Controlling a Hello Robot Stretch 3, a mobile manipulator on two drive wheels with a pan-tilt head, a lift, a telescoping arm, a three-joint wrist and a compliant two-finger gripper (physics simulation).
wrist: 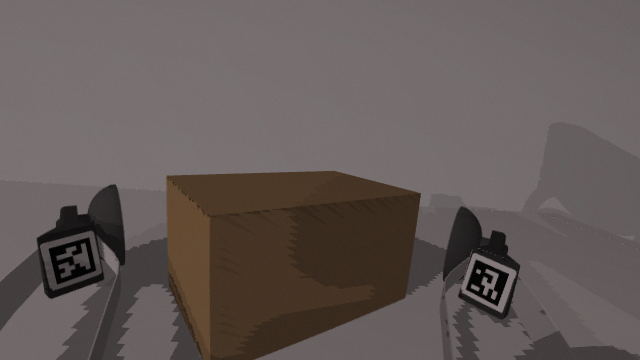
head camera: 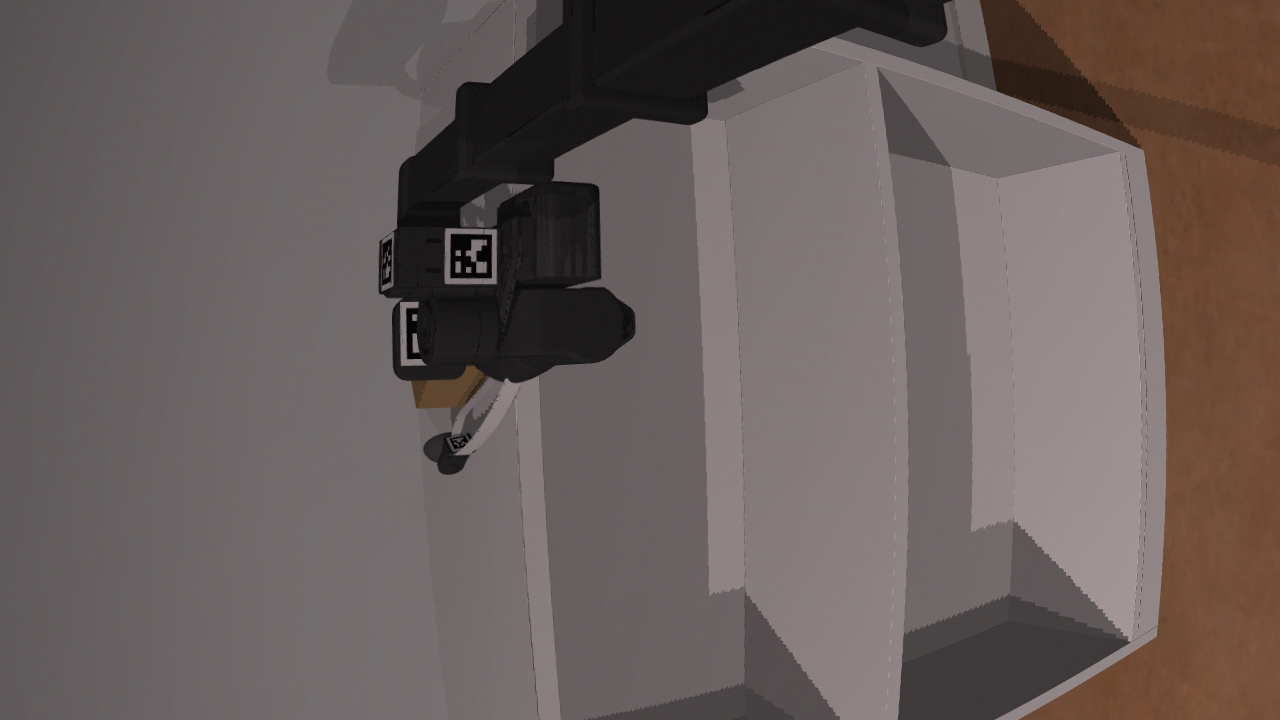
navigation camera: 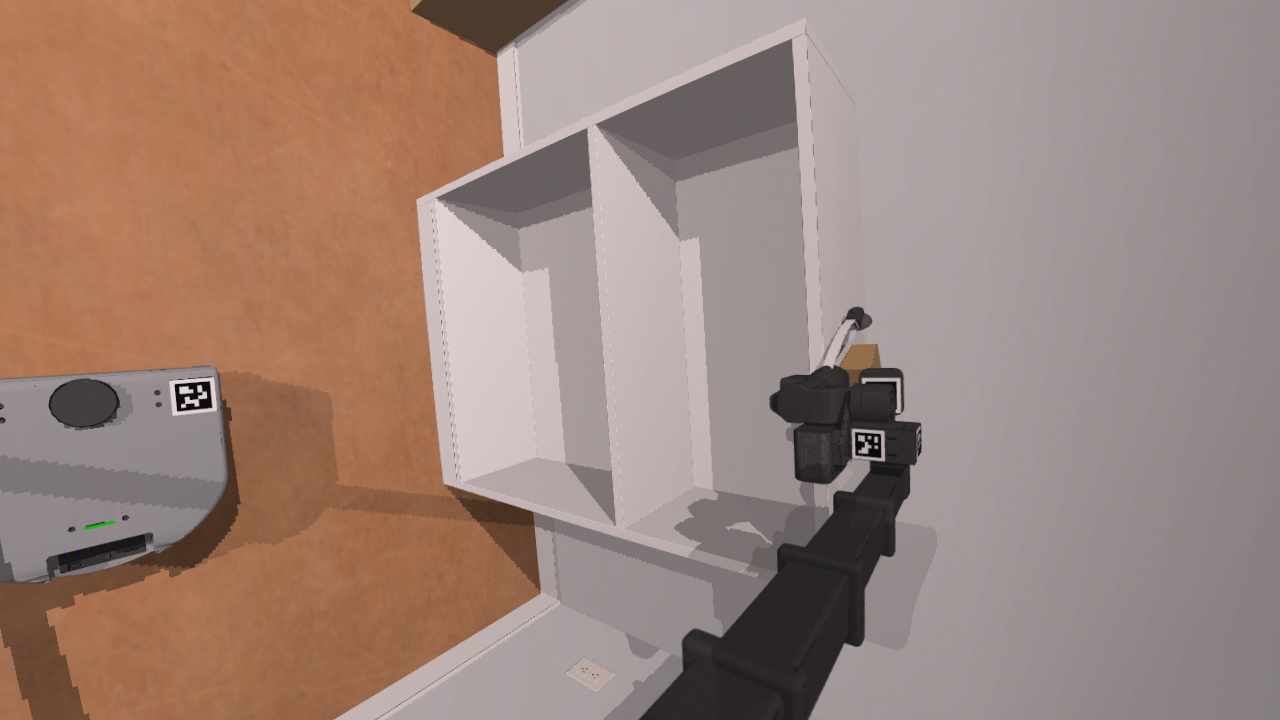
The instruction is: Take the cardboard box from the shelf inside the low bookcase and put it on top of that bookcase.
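The brown cardboard box rests upright on top of the low white bookcase. My gripper is open around it. In the wrist view, the fingers stand on either side of the box with a gap at each side. In the head and navigation views, the wrist hides part of the box and the far finger. One fingertip shows beyond the box, over the bookcase top.
The wall rises behind the bookcase. My telescoping arm reaches in over one end of the bookcase. My grey base stands on the brown floor in front. A brown object shows at the navigation view's top edge.
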